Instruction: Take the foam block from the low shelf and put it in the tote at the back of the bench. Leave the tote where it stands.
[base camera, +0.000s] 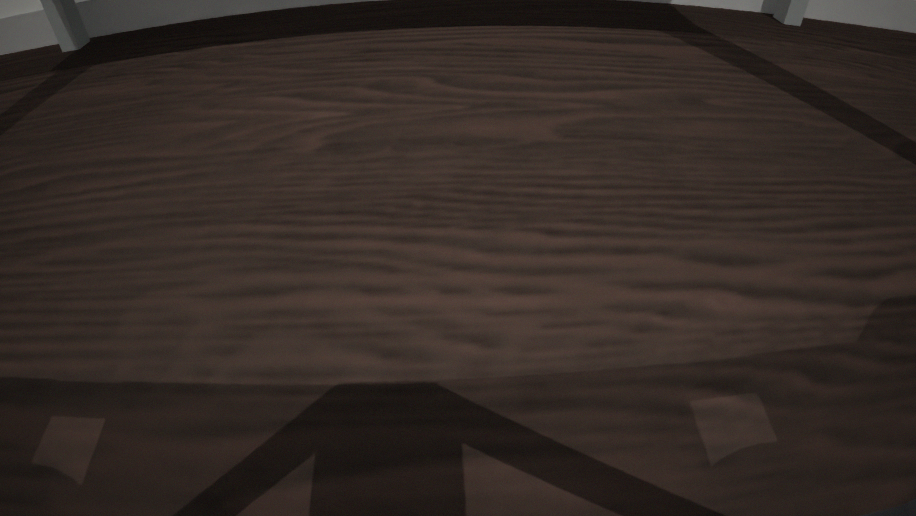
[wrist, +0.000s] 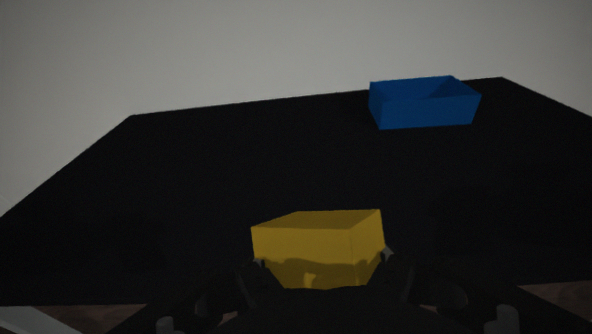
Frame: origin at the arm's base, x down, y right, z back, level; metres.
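Where they show: gripper, between the fingertips: (wrist: 321, 254).
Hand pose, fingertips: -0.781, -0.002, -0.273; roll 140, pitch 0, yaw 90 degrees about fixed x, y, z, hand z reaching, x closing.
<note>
Things, the pixels of their top centre, and the offset from my fingertips, as dx, dy, dz. Level surfaces: height alone.
- yellow foam block, centre of its top: (wrist: 322, 236) -0.065, +0.001, +0.031
- black bench top, height of its surface: dx +0.264
- blue tote, centre of its top: (wrist: 419, 87) +0.164, +0.392, -0.709
- dark wooden floor, height of its surface: dx +1.178
In the wrist view my gripper (wrist: 321, 254) is shut on the yellow foam block (wrist: 302, 245), with one finger on its left side and one on its right. The block is upright in the lower middle of the view, in front of the black bench top (wrist: 240, 165). The blue tote (wrist: 427, 112) stands upright near the back edge of the bench, to the right of the block and farther away. It is open at the top; its floor is hidden by its front wall. The low shelf does not show in either view.
A pale wall (wrist: 225, 45) rises behind the bench. A white strip (wrist: 30, 317) shows at the lower left of the wrist view. In the base camera view, two pale bench legs (base camera: 67, 25) (base camera: 788, 11) stand on the dark wooden floor (base camera: 448, 192), at the far left and far right.
</note>
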